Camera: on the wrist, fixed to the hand. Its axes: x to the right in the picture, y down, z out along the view.
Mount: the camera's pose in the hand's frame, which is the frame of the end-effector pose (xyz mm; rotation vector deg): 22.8 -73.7 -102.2 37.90 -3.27 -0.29
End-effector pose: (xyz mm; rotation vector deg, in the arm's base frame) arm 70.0 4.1 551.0 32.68 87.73 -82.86
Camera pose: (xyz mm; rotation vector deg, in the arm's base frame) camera -32.8 80.2 557.8 51.44 56.44 -112.17
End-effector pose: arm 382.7 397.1 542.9 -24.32 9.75 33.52
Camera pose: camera 439.5 308.8 469.7 13.32 16.87 28.74
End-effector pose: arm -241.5 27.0 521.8 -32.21 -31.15 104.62
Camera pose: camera -131.3 80.3 484.3 -3.30 2.32 107.80
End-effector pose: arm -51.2 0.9 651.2 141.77 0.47 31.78
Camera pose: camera -61.6 121.1 694.1 -174.78 -11.50 -30.14
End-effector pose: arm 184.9 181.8 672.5 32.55 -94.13 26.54
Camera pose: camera 307.8 181.7 708.4 61.72 -87.38 57.71
